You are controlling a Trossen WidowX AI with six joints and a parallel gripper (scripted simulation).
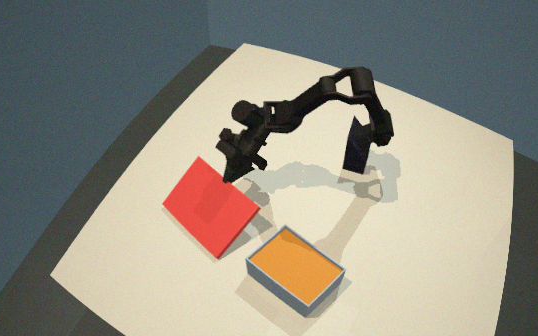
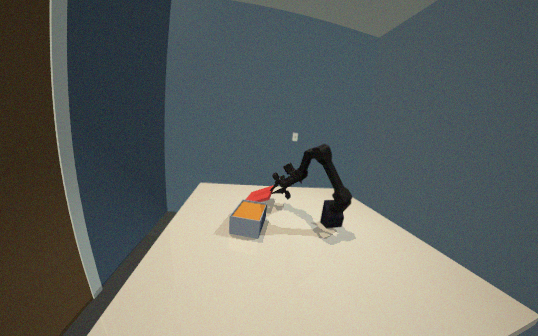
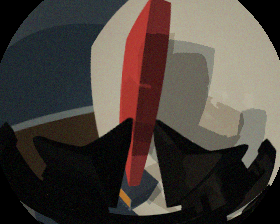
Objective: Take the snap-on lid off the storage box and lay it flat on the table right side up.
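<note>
The red lid is 7 cm ahead of my gripper tip, 2 cm to the right of it and 3 cm below it. Also, from my gripper tip: storage box 15 cm ahead, 27 cm to the left, 4 cm below.
</note>
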